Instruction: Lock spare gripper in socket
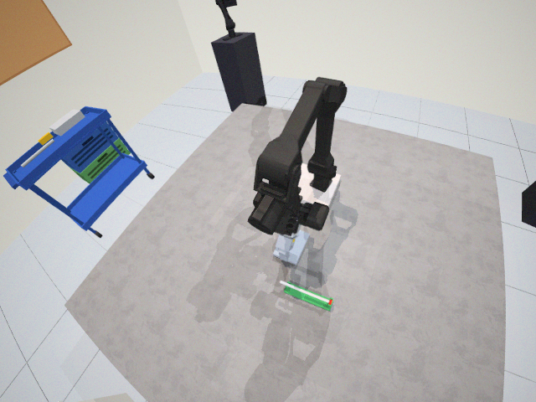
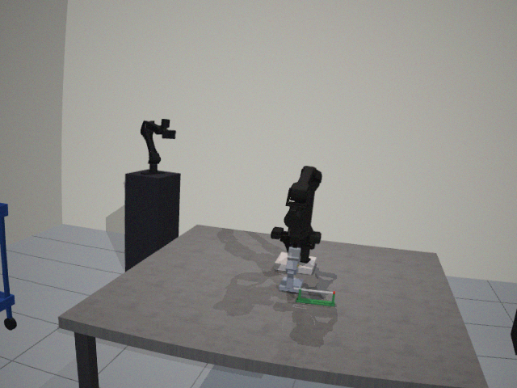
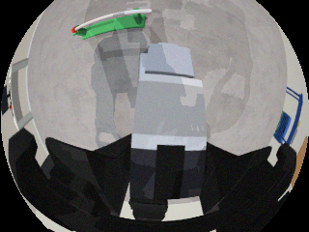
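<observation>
Now: gripper tip 14 cm short of the green cradle, 13 cm to the right of it and 10 cm above it. Also, from my gripper tip: mount (6 cm below, 5 cm ahead, 1 cm to the left); then spare gripper (2 cm ahead).
</observation>
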